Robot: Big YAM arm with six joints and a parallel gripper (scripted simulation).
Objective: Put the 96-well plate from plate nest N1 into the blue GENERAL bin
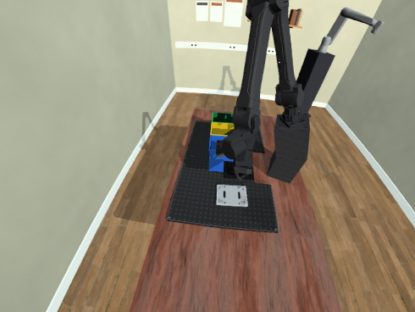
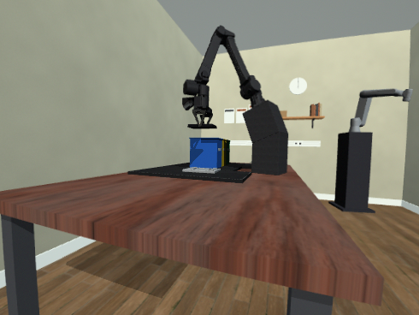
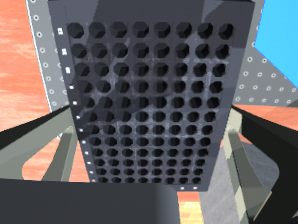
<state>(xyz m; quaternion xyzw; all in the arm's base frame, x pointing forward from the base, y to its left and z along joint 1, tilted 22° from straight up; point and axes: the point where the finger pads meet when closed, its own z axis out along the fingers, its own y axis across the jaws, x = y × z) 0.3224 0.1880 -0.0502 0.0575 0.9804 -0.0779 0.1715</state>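
Right now the 96-well plate is right at my hand. The rest, counted from my hand: blue bin 20 mm ahead, 220 mm to the right, 140 mm below; then yellow bin 350 mm to the right, 140 mm below; then grey plate nest 220 mm below.
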